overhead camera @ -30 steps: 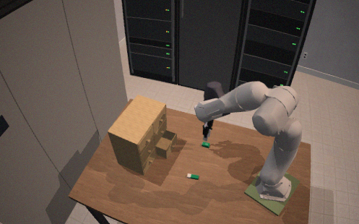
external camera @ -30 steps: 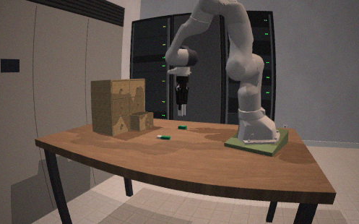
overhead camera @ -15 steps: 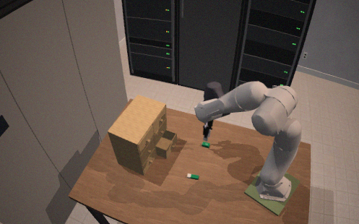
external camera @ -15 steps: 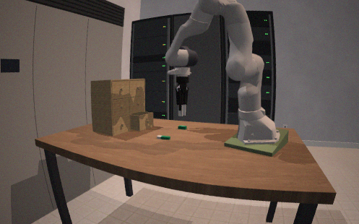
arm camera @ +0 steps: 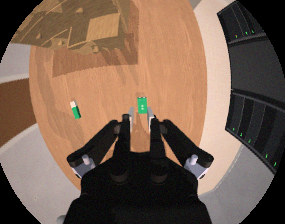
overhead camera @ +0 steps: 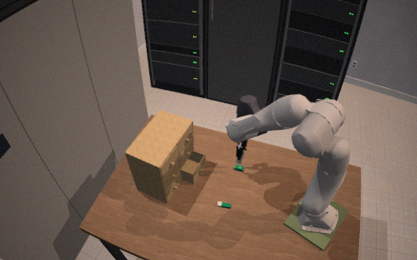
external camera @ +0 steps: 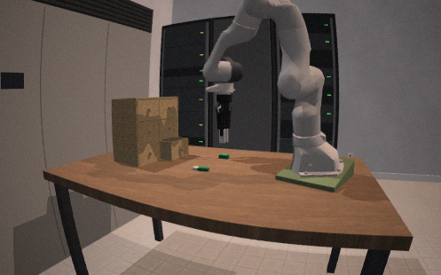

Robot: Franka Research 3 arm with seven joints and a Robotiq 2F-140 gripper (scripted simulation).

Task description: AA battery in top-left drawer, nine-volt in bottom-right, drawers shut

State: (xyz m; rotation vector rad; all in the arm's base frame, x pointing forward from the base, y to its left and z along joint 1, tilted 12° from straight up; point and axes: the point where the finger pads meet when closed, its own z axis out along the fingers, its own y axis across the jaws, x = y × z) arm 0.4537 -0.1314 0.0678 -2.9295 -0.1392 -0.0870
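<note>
My hand is 1 cm short of the nine-volt battery and 10 cm above it. Round my hand: white-and-green cylinder 3 cm behind, 24 cm to the left, 11 cm below; then AA battery 29 cm ahead, 27 cm to the left, 10 cm above.
</note>
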